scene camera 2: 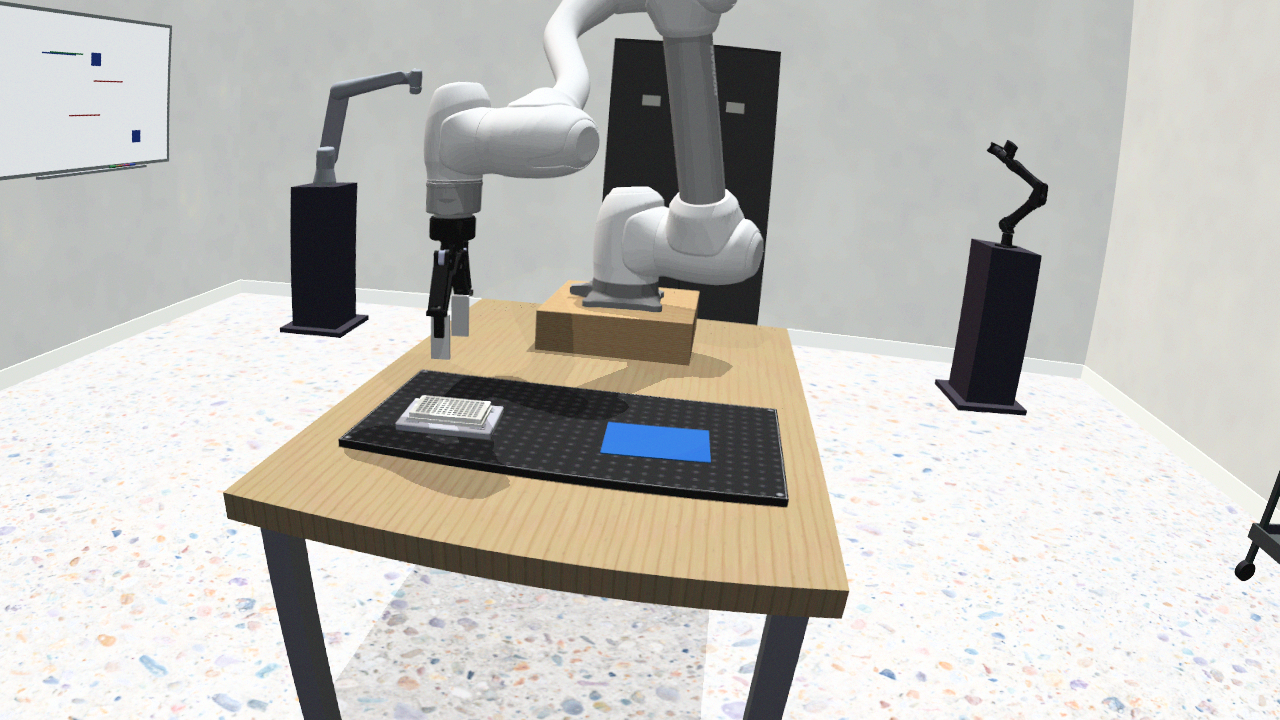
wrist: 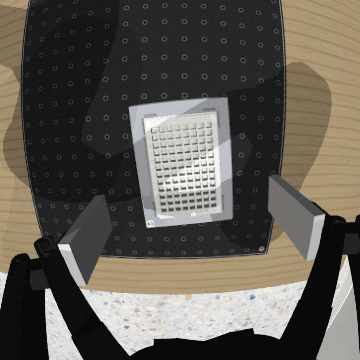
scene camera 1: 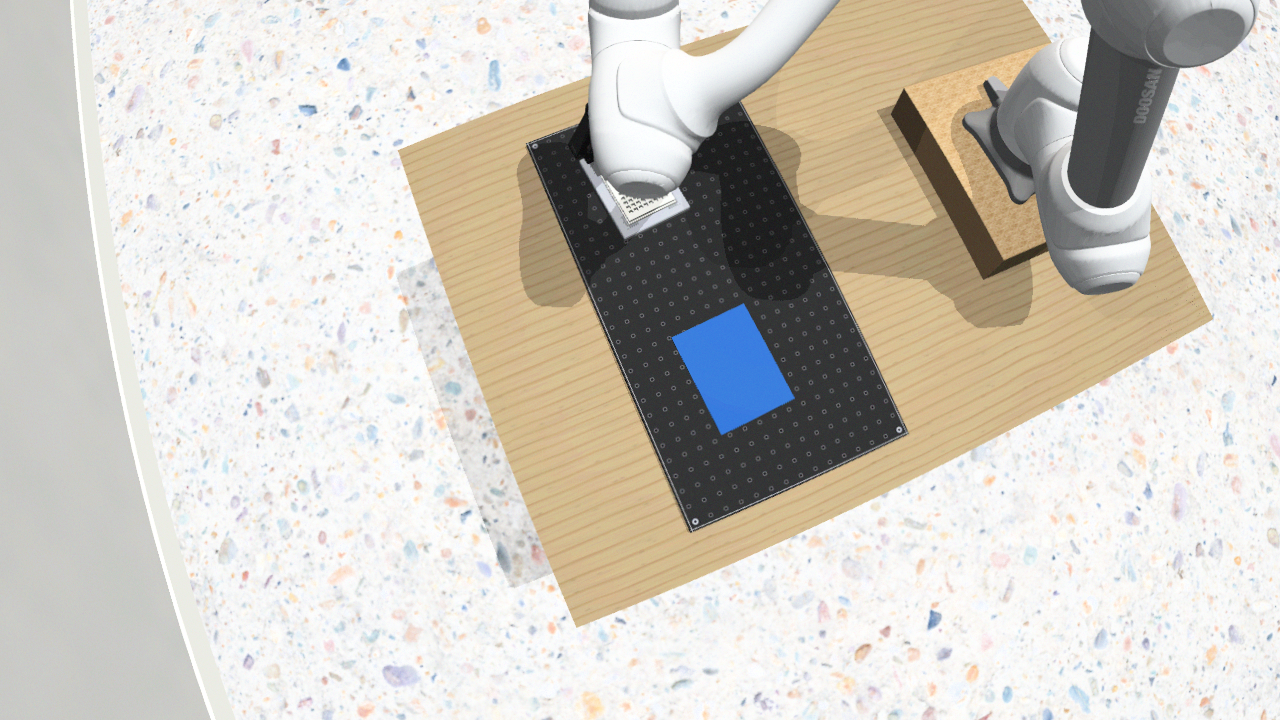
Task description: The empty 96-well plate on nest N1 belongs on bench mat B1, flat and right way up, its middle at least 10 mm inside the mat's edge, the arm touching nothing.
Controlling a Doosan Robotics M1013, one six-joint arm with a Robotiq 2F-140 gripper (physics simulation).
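Places are measured from the arm's base along level axes (x ahead, y left, z up), in centimetres.
Where they show: gripper, fingertip midpoint: (scene camera 2: pixel 450 346) (wrist: pixel 188 203); arm's base, origin of the base link: (scene camera 2: pixel 624 300) (scene camera 1: pixel 1025 145).
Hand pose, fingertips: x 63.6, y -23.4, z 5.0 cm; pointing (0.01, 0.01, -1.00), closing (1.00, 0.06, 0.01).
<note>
Things, the pixels of their top centre, and the offset from my fingertips. Level surfaces: height alone.
- white 96-well plate, middle of its top: (wrist: pixel 184 168) (scene camera 1: pixel 633 179) (scene camera 2: pixel 450 406) dy -0.1, dx +0.2, dz -10.4 cm
- pale grey nest, middle of its top: (wrist: pixel 184 166) (scene camera 1: pixel 633 182) (scene camera 2: pixel 450 413) dy -0.1, dx +0.2, dz -11.5 cm
- blue mat B1, its level: dz -12.8 cm
- black perforated board, its level: dz -13.0 cm
- wooden table, its level: dz -14.3 cm
The white 96-well plate (scene camera 1: pixel 646 207) (scene camera 2: pixel 452 409) (wrist: pixel 185 170) sits wells up on the pale grey nest (scene camera 1: pixel 657 217) (scene camera 2: pixel 447 429) (wrist: pixel 137 150). The blue mat B1 (scene camera 1: pixel 733 368) (scene camera 2: pixel 656 442) lies flat with nothing on it; it does not show in the wrist view. My gripper (scene camera 2: pixel 450 345) (wrist: pixel 188 203) is open and empty, pointing down above the nest end of the board, with its fingertips clear above the plate. In the wrist view the plate shows between the two fingers, slightly turned relative to them. In scene camera 1 the arm hides the fingers and part of the plate.
Nest and mat are on a black perforated board (scene camera 1: pixel 805 385) (scene camera 2: pixel 554 465) (wrist: pixel 185 30) on the wooden table (scene camera 1: pixel 501 376) (scene camera 2: pixel 537 537) (wrist: pixel 320 45). The arm's base stands on a wooden block (scene camera 1: pixel 948 170) (scene camera 2: pixel 617 335) behind the board. Two dark pedestals (scene camera 2: pixel 324 259) (scene camera 2: pixel 991 322) stand beyond the table.
</note>
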